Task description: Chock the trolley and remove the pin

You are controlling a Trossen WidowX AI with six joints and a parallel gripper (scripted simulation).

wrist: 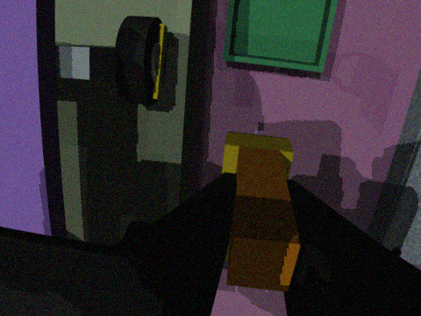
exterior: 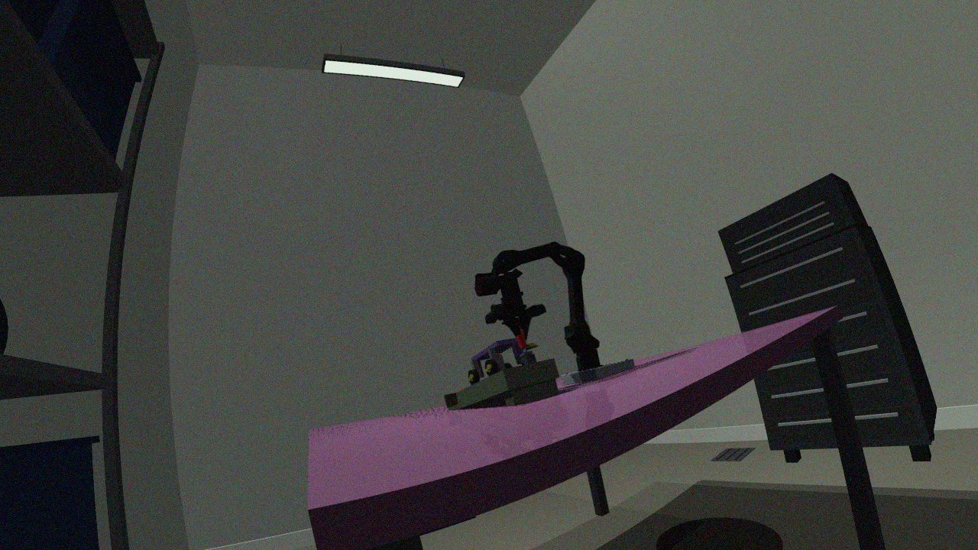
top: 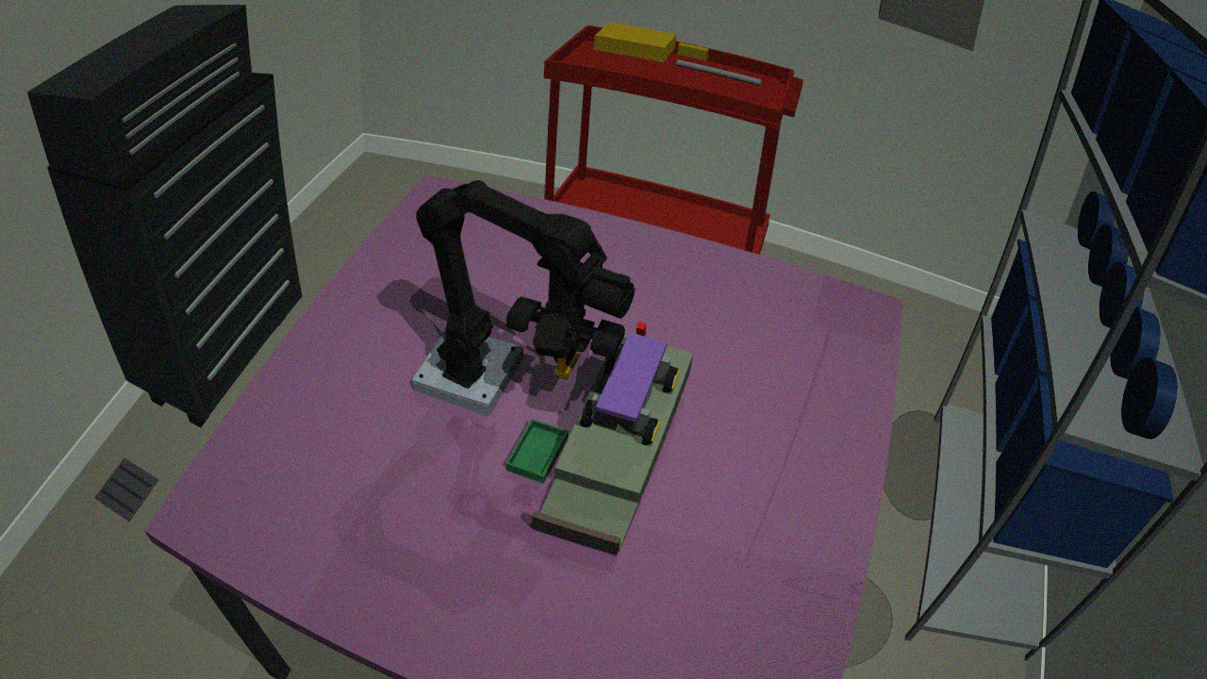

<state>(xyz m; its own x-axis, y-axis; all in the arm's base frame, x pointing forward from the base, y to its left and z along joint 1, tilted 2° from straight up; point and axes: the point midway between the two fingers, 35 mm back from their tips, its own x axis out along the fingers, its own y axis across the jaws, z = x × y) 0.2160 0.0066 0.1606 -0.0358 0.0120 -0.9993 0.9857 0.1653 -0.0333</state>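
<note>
Right now my gripper tip is 160 mm to the right of the red-headed stop pin, 70 mm short of it and 30 mm above it. From my gripper tip the other things lie so: trolley (110 mm ahead, 50 mm to the left, 50 mm below); olive ramp (120 mm below, 110 mm ahead, 50 mm to the left); yellow chock (20 mm to the left, 10 mm below).
</note>
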